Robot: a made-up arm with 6 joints.
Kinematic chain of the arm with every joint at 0, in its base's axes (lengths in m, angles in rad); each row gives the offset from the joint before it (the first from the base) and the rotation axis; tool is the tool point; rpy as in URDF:
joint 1: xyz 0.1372 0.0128 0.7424 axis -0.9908 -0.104 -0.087
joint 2: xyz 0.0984 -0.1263 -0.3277 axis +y
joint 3: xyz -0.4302 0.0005 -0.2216 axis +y
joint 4: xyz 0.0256 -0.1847 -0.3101 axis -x
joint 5: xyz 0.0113 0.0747 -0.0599 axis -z
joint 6: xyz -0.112 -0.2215 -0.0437 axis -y
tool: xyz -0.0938 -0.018 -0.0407 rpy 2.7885 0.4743 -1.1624
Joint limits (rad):
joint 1: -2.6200..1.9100
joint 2: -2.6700..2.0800
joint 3: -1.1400..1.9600
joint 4: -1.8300..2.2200
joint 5: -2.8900..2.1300
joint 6: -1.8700..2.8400
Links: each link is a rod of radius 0.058 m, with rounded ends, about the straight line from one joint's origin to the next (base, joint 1, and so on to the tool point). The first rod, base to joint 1, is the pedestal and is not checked.
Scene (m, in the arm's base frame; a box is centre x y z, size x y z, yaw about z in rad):
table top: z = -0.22
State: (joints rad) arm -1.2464 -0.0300 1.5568 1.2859 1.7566 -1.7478
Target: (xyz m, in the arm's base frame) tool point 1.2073 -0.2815 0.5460
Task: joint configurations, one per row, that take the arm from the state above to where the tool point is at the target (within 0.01 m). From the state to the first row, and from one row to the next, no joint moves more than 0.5 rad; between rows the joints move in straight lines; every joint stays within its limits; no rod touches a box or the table.
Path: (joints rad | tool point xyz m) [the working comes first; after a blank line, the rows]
Joints at the target: -0.1290 -2.2588 -0.0650 1.5928 2.1300 -1.5615
Straight joint move there: touches the table top.

1: -0.7797 -0.1322 1.4964 1.4727 1.8313 -1.6183 | -0.8124 0.1193 0.1747
2: -0.3130 -0.2345 1.4359 1.6595 1.9060 -1.4887 | -0.7701 -0.1250 -0.0415
3: 0.1537 -0.3367 1.3755 1.8464 1.9806 -1.3592 | -0.6818 -0.5274 -0.0922
4: 0.6205 -0.4389 1.3150 2.0332 2.0553 -1.2297 | -0.5705 -0.9607 0.1292
5: 1.0872 -0.5412 1.2546 2.2200 2.1300 -1.1001 | -0.4616 -1.2375 0.6200
6: 0.9231 -0.6413 0.7584 2.2200 2.1300 -1.2624 | -0.1080 -1.3641 0.3379
7: 0.7590 -0.7415 0.2622 2.2200 2.1300 -1.4246 | 0.2789 -1.2852 0.1503
8: 0.5948 -0.8417 -0.2340 2.2200 2.1300 -1.5869 | 0.5866 -1.0655 0.1138
9: 0.4307 -0.9419 -0.7302 2.2200 2.1300 -1.7491 | 0.7341 -0.8120 0.2145
10: 0.2442 -1.3808 -0.5084 2.0109 2.1300 -1.6866 | 0.9734 -0.6073 0.2031
11: 0.0576 -1.8198 -0.2867 1.8019 2.1300 -1.6240 | 1.1405 -0.4098 0.3260
12: -0.1290 -2.2588 -0.0650 1.5928 2.1300 -1.5615 | 1.2073 -0.2815 0.5460

